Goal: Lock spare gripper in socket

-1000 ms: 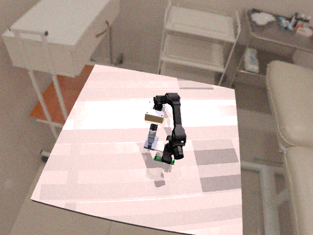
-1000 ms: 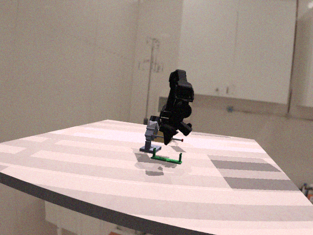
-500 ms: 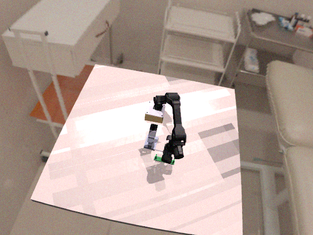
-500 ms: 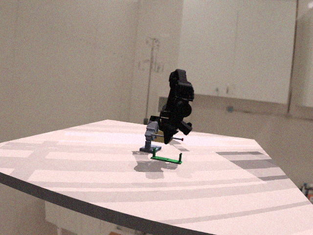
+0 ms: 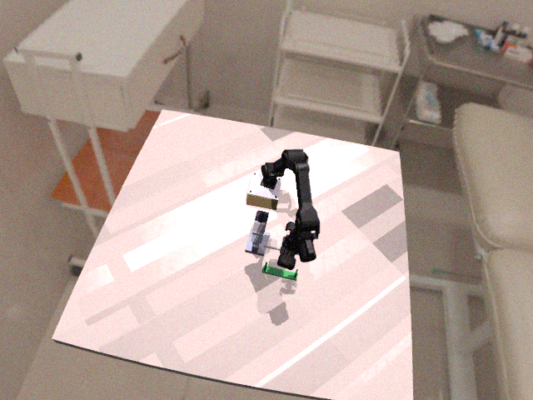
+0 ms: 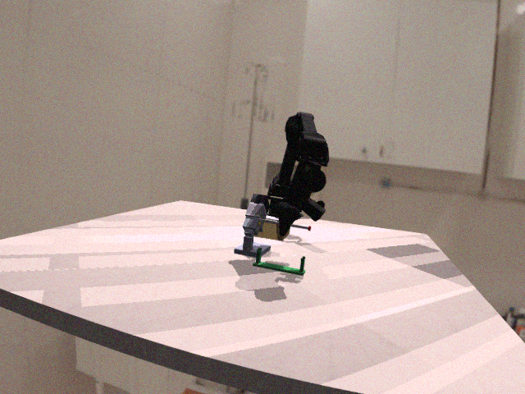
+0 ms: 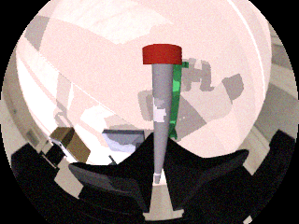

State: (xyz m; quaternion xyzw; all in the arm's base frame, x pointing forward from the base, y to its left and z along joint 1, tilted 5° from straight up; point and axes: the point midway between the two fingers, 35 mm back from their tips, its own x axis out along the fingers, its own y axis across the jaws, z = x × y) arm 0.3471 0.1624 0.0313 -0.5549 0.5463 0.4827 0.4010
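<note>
Right now the grey mount is 110 mm to the right of my gripper tip, 50 mm behind it and 30 mm below it. Also, from my gripper tip: spare gripper: 120 mm to the right, 80 mm behind, 30 mm above; then green rack: 60 mm below, 30 mm ahead, 10 mm to the left.
</note>
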